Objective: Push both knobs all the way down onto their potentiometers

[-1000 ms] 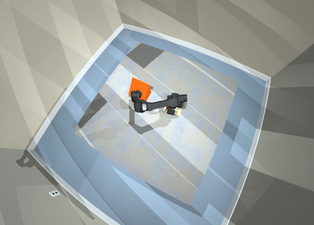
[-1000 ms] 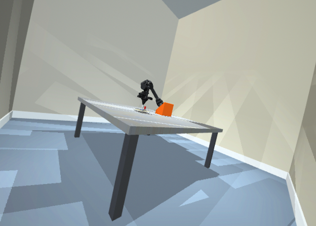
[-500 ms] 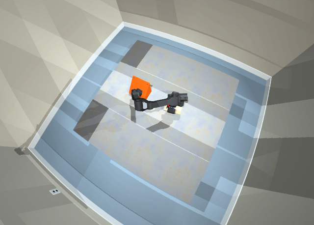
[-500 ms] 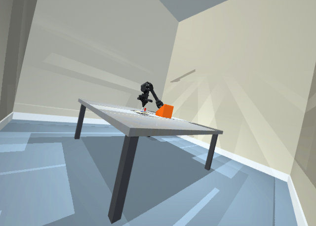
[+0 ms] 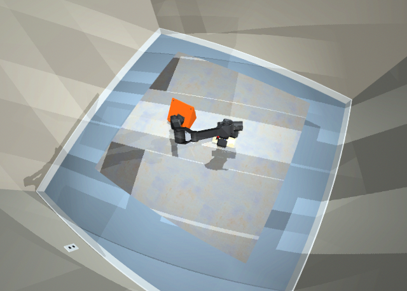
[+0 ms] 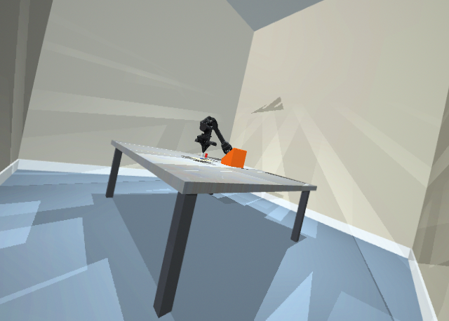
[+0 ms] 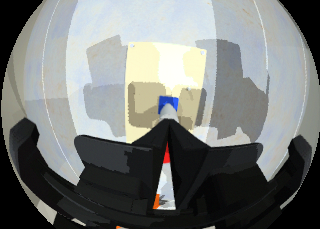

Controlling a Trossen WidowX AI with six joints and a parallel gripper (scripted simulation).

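Right now my gripper tip is 4 cm past the red knob, 2 cm above it and 1 cm to the left of it.
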